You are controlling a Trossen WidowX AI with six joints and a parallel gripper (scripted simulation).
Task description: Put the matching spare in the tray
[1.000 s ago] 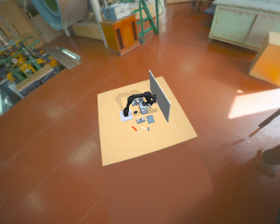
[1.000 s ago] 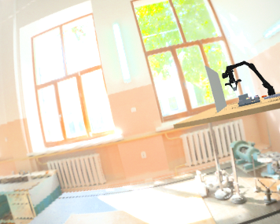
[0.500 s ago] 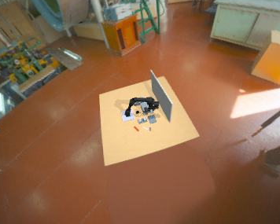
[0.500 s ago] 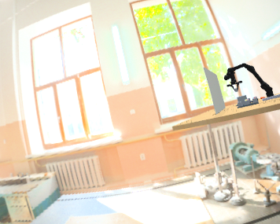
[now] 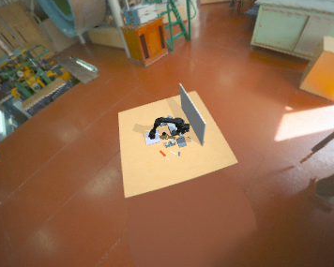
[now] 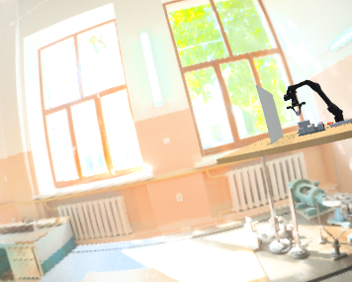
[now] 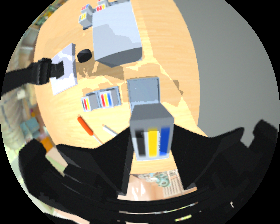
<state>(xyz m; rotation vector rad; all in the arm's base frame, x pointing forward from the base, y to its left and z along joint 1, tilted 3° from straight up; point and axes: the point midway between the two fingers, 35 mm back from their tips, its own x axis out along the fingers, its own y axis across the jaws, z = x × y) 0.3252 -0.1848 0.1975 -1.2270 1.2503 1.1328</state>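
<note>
My gripper tip is 160 mm above the grey tray. The rest, counted from my gripper tip: grey upright panel: 210 mm ahead, 210 mm to the left, 60 mm above; then grey box: 40 mm behind, 210 mm to the left, 120 mm below.
</note>
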